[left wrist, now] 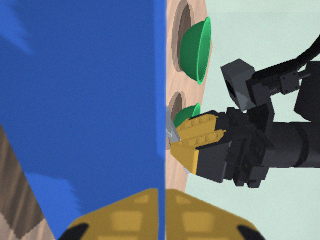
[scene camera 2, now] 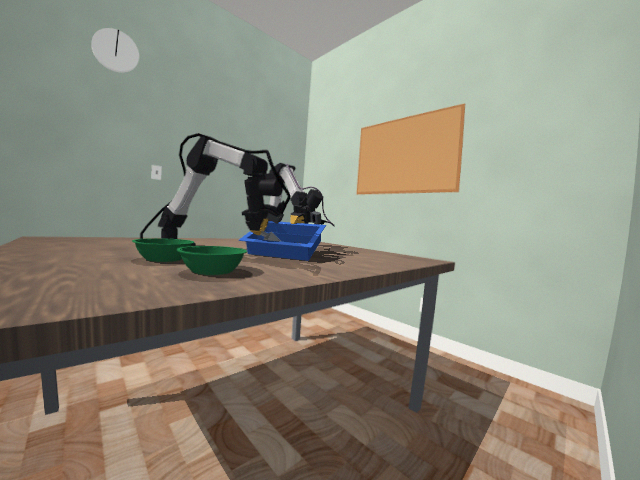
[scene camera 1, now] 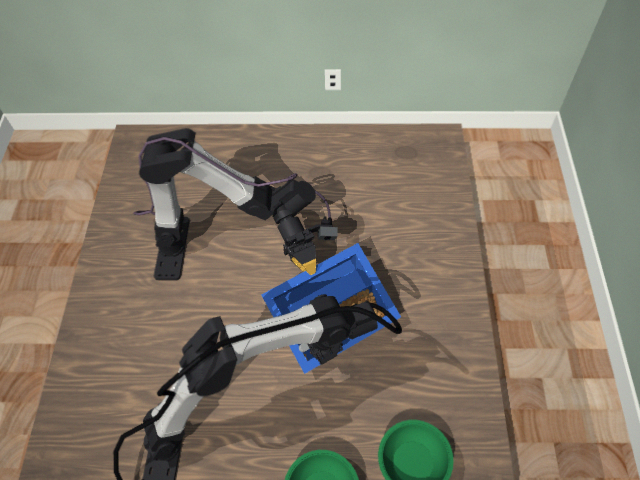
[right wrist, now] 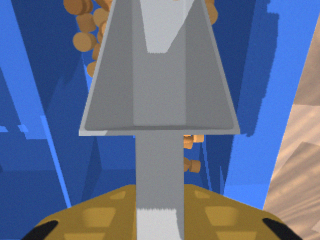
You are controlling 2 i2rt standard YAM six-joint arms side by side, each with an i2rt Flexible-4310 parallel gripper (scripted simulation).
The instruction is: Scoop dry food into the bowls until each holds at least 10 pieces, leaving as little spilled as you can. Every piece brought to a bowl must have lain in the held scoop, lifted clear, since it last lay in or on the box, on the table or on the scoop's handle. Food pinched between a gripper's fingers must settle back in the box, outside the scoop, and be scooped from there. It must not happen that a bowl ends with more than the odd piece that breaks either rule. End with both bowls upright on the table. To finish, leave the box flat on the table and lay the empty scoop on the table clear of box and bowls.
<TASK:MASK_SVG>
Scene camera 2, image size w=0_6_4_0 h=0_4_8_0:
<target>blue box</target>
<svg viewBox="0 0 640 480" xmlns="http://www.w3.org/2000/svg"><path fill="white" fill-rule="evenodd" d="M239 241L246 241L248 254L309 261L321 242L321 233L326 225L291 224L290 222L279 222L276 224L268 221L265 232L270 233L272 231L280 241L264 240L262 235L255 235L251 231L239 239Z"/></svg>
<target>green bowl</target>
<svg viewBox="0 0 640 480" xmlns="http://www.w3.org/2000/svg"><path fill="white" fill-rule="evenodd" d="M132 240L139 253L146 260L153 262L179 261L182 257L176 249L191 246L194 241L163 238Z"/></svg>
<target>green bowl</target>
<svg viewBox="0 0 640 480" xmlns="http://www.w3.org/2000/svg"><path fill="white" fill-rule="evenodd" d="M177 248L178 252L182 252L181 257L185 265L192 272L202 275L228 274L239 265L244 253L247 253L245 249L224 246L187 246Z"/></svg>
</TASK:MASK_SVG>
